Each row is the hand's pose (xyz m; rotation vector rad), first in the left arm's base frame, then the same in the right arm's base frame.
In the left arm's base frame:
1: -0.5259 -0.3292 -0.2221 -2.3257 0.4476 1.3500
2: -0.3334 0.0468 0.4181 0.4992 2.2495 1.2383
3: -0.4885 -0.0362 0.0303 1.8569 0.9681 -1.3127
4: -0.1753 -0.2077 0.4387 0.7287 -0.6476 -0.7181
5: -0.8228 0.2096 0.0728 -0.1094 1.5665 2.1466
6: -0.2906 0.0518 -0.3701 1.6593 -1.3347 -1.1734
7: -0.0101 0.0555 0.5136 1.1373 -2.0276 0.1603
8: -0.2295 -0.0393 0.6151 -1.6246 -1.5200 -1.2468
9: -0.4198 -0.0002 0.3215 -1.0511 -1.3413 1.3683
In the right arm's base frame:
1: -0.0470 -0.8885 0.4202 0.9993 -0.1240 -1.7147
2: -0.2605 -0.1710 0.2529 0.3652 -2.3365 0.2032
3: -0.2765 -0.5780 0.3772 -0.3203 1.1088 -1.5992
4: 0.0104 -0.1928 0.1250 -0.4095 0.4578 0.2539
5: -0.5478 -0.5095 0.6866 -0.0203 -1.9250 -0.8089
6: -0.4182 -0.9351 0.1331 0.4589 -0.1201 -0.4165
7: -0.2103 -0.0522 -0.0587 1.0076 -0.1220 0.7438
8: -0.1246 0.0106 0.1783 -1.2194 -1.7134 1.0387
9: -0.2447 -0.2815 0.3339 0.1529 -0.0965 2.9144

